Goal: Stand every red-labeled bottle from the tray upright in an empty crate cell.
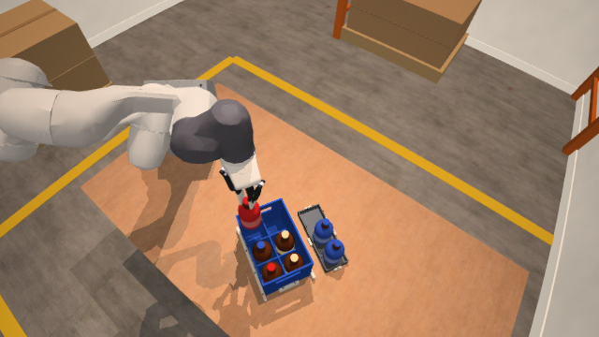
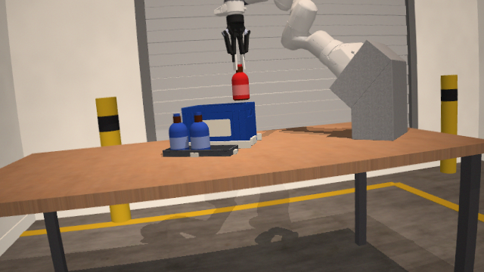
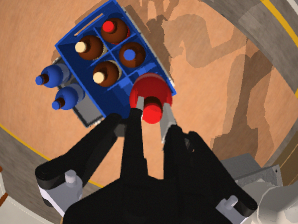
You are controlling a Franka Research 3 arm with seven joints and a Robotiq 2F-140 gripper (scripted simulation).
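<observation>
The red-labeled bottle is 90 mm below my hand. From my hand the other things lie so: tray (340 mm below, 240 mm ahead, 130 mm to the left); blue crate (270 mm below, 100 mm ahead, 20 mm to the right).
</observation>
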